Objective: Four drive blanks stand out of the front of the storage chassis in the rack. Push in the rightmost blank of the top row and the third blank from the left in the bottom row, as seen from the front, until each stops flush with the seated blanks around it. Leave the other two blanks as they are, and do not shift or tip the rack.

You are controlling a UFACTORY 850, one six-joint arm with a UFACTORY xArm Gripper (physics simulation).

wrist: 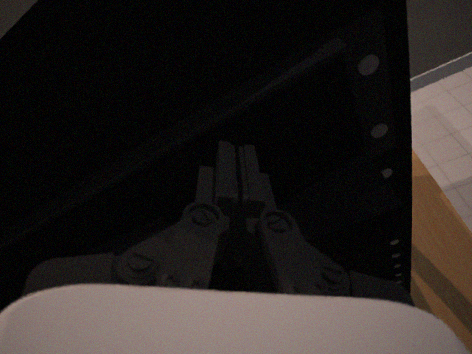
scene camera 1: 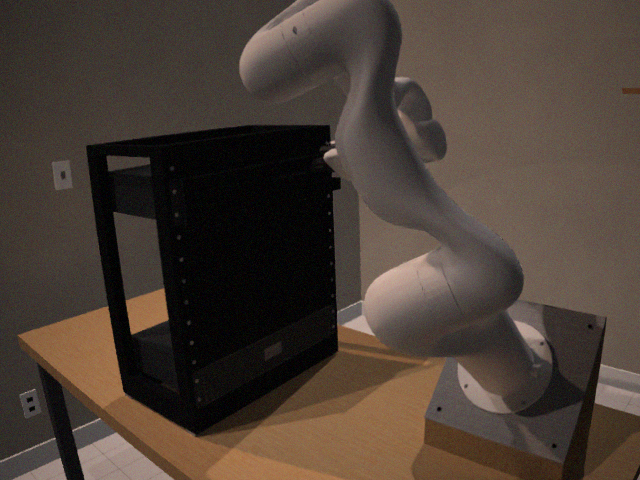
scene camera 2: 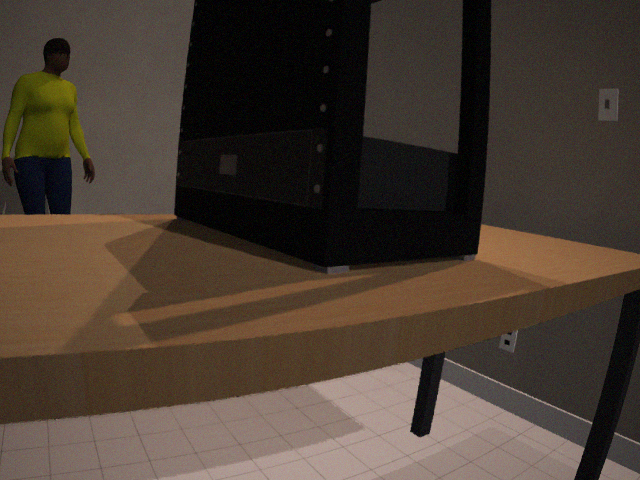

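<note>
The black rack (scene camera 1: 178,289) (scene camera 2: 343,155) stands upright on the table. My gripper (wrist: 230,168) is shut and empty, its tips pointing at the dark upper front of the rack, near the side post with round holes; in scene camera 1 the gripper is mostly behind the arm, at the rack's far upper front edge. Whether the tips touch the front cannot be told. The chassis front is nearly black, and single drive blanks cannot be made out in any view. A small dark piece (scene camera 1: 336,183) sticks out at the rack's far front edge, just below the gripper.
The wooden table (scene camera 1: 310,413) (scene camera 2: 232,330) carries the rack and the arm's base plate (scene camera 1: 444,428). The white arm (scene camera 1: 372,129) stands in front of the rack and hides part of its far side. A lower panel with a pale label (scene camera 1: 272,350) (scene camera 2: 227,164) spans the rack's bottom. A person (scene camera 2: 46,118) stands behind the table.
</note>
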